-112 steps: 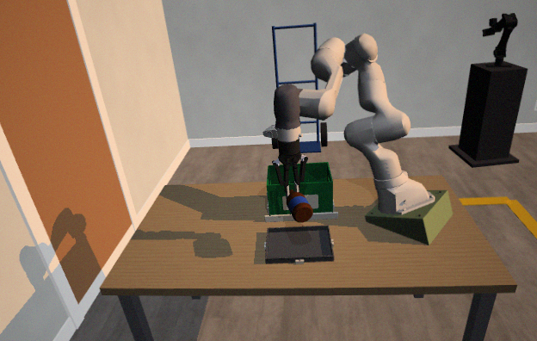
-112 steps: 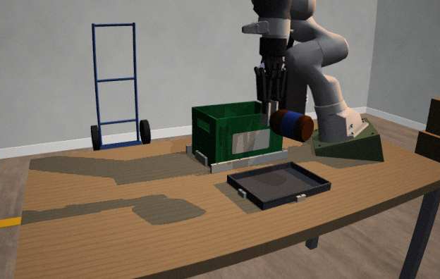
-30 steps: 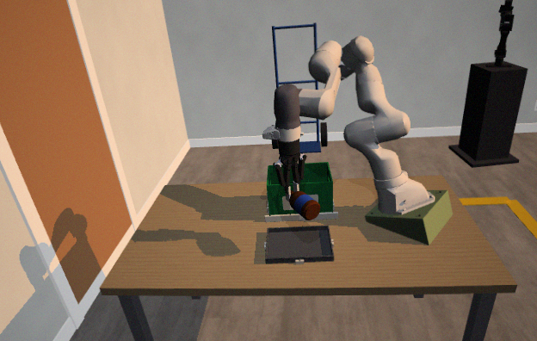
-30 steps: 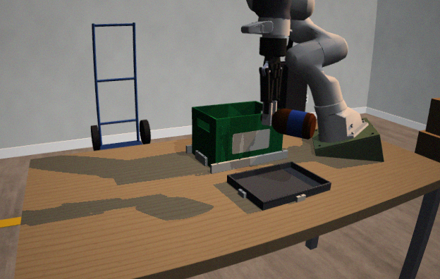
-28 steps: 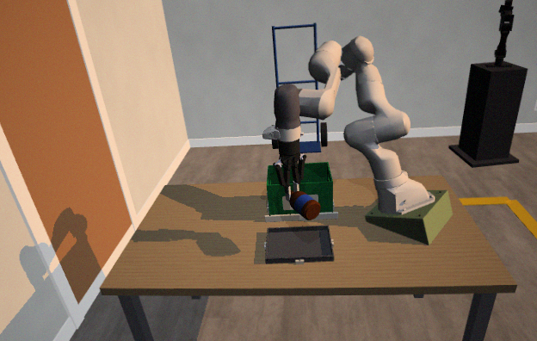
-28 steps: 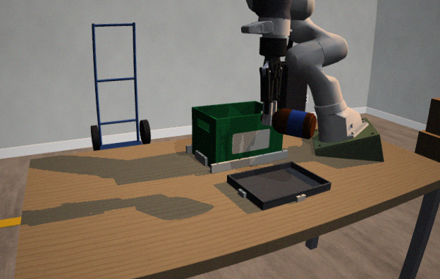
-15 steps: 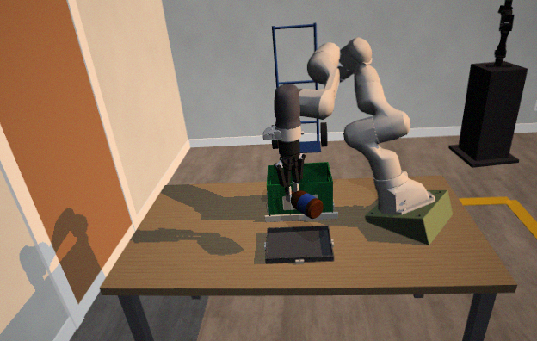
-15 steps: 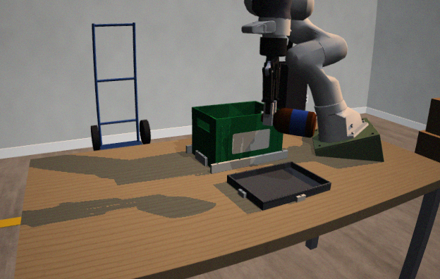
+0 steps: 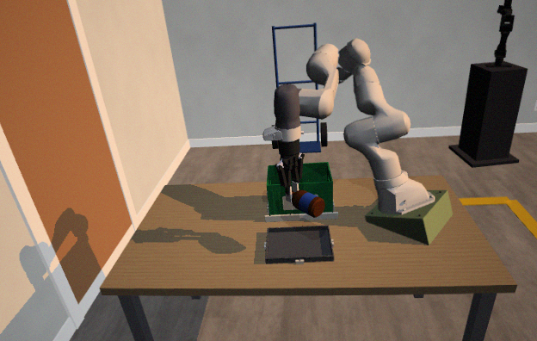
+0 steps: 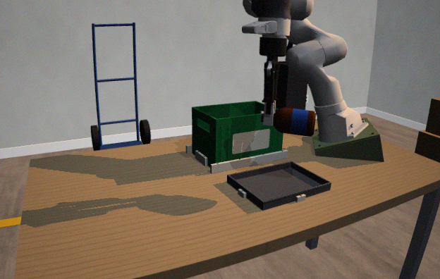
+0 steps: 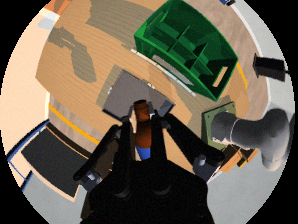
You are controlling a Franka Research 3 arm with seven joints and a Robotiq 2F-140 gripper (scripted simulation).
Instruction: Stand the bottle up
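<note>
Now: the bottle 4 cm to the left of my hand, 3 cm behind it and 2 cm below it. The rest, counted from my hand: green crate 22 cm to the right, 13 cm below, 5 cm behind; then tray 20 cm below, 5 cm to the left, 1 cm behind.
</note>
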